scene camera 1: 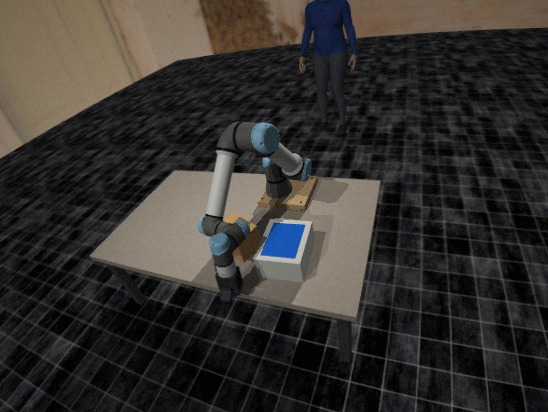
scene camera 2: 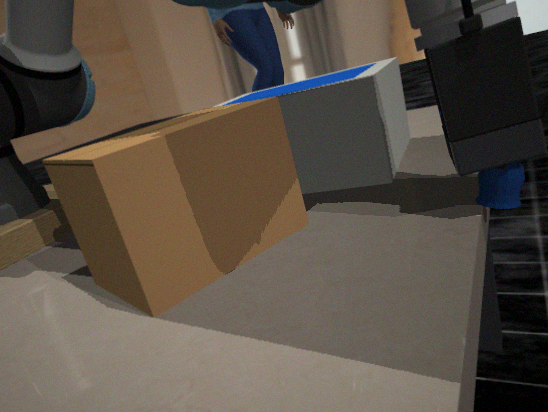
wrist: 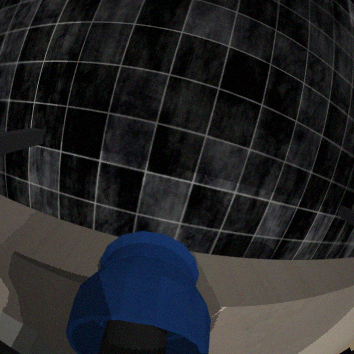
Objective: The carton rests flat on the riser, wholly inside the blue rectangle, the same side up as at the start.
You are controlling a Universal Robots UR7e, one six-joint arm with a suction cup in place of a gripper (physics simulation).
A brown carton sits on the table. A riser rests on the table.
